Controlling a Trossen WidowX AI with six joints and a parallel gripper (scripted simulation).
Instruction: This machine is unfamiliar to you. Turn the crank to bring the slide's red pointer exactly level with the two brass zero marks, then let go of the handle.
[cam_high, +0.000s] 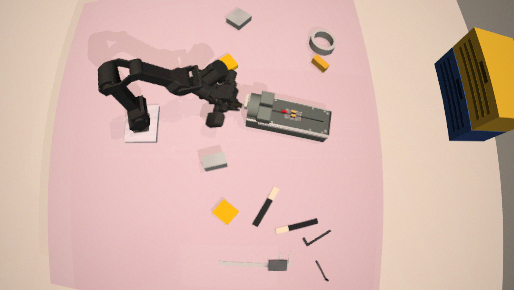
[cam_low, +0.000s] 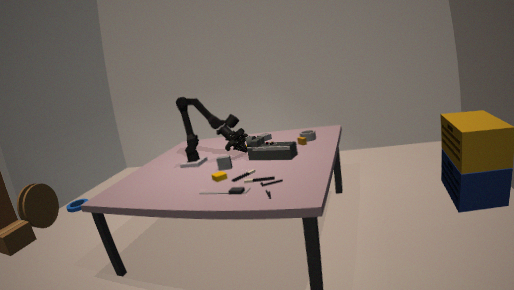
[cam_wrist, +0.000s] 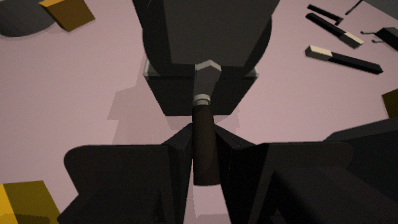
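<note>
My gripper tip is 13 cm short of the red pointer, 5 cm below it and 4 cm to the left of it. Round my gripper tip: orange block: 30 cm ahead, 17 cm to the left, 2 cm below; then dark crank handle: 2 cm behind, 2 cm above, 1 cm to the left.
</note>
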